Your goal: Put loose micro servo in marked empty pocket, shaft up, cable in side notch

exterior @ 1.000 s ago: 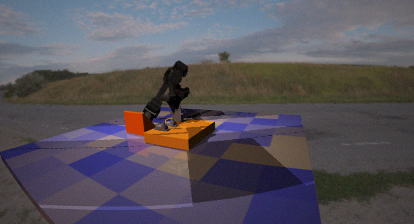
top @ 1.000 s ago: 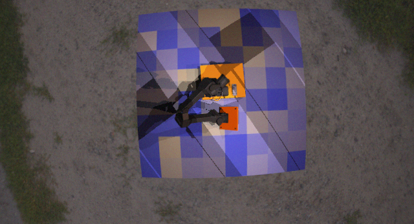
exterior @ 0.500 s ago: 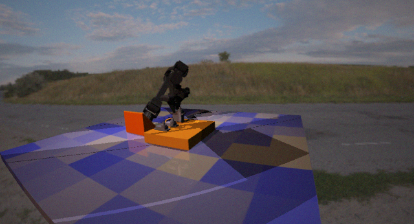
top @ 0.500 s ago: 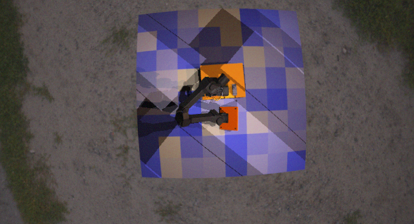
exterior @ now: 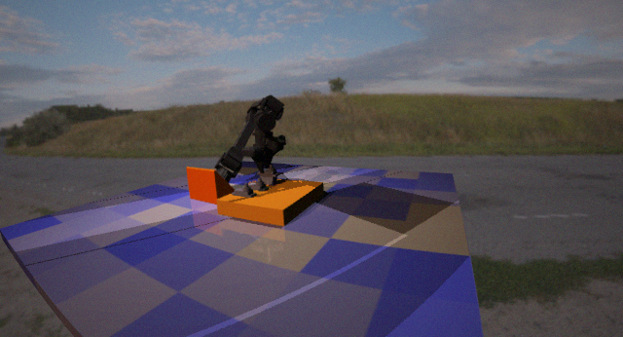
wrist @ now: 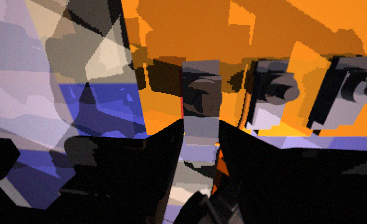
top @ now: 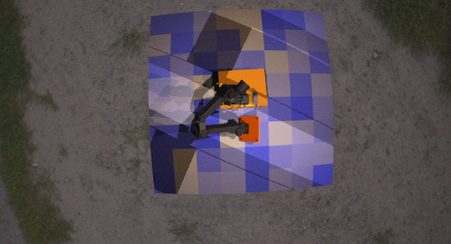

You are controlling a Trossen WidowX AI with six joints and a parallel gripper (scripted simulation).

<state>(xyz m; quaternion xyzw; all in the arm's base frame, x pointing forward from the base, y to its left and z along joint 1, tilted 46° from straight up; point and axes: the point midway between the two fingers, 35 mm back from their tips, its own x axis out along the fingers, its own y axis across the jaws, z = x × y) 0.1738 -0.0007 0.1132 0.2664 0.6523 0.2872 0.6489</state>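
Right now my gripper tip is 13 cm short of the orange deck, 6 cm to the left of it and 7 cm above it.
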